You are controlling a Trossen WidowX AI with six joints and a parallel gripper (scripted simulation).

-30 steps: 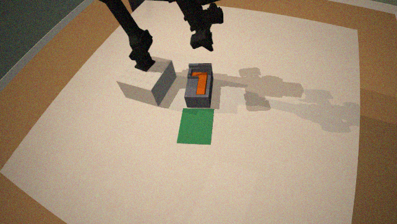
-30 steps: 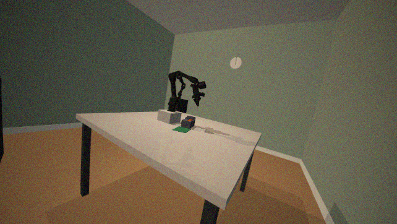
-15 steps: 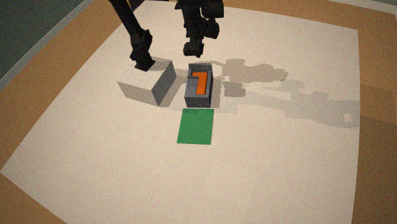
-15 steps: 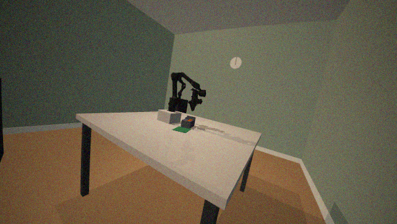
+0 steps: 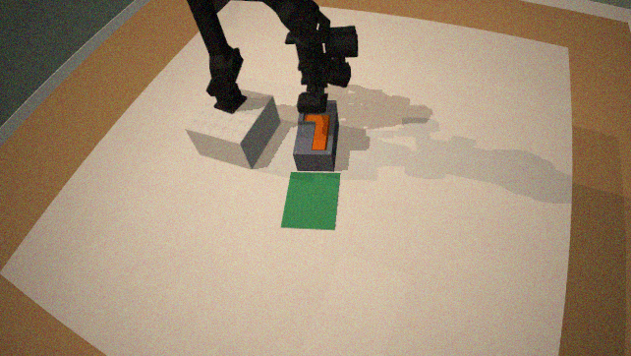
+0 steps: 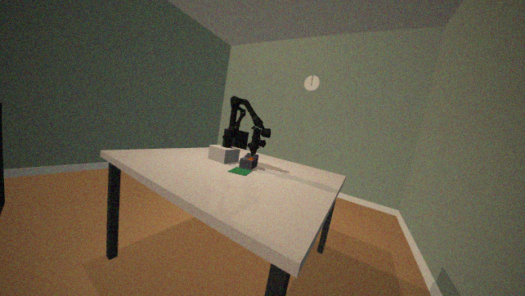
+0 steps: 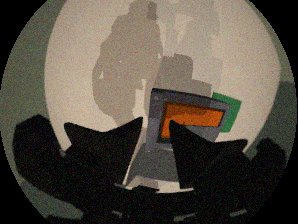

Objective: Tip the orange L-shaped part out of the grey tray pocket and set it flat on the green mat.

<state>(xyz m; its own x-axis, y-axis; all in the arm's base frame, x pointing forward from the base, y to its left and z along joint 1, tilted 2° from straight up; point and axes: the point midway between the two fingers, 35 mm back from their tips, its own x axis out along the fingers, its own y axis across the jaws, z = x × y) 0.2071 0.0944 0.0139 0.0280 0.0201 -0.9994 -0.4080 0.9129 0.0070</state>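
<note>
The orange L-shaped part lies 10 mm ahead of my gripper tip, 50 mm to the right of it and 30 mm below it. From my gripper tip the other things lie so: green mat (80 mm ahead, 200 mm to the right, 90 mm below).
</note>
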